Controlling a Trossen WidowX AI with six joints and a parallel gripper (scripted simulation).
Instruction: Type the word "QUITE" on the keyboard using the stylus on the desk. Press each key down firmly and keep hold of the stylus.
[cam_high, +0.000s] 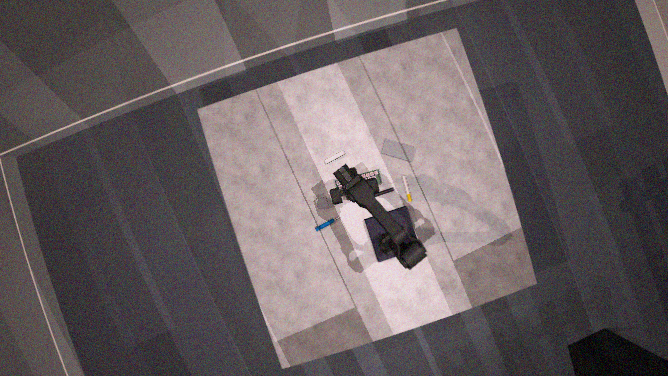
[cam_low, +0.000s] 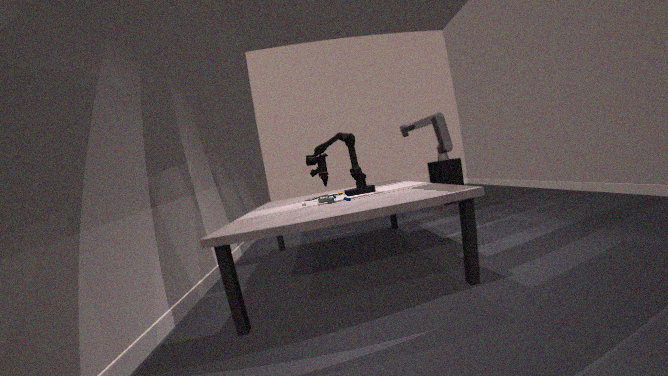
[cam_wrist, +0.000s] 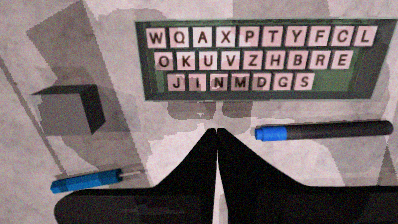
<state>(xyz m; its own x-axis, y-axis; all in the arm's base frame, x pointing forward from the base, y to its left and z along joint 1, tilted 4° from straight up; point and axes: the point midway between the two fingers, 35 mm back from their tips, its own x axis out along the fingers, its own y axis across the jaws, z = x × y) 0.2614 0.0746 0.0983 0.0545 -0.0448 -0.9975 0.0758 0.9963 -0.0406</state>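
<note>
Right now the blue stylus is 10 cm behind my gripper tip, 13 cm to the left of it and 9 cm below it. The rest, counted from my gripper tip: small grey block (1 cm behind, 14 cm to the left, 8 cm below); then pale cylinder (17 cm ahead, 2 cm to the left, 9 cm below); then grey stylus tip (10 cm behind, 10 cm to the left, 9 cm below).
</note>
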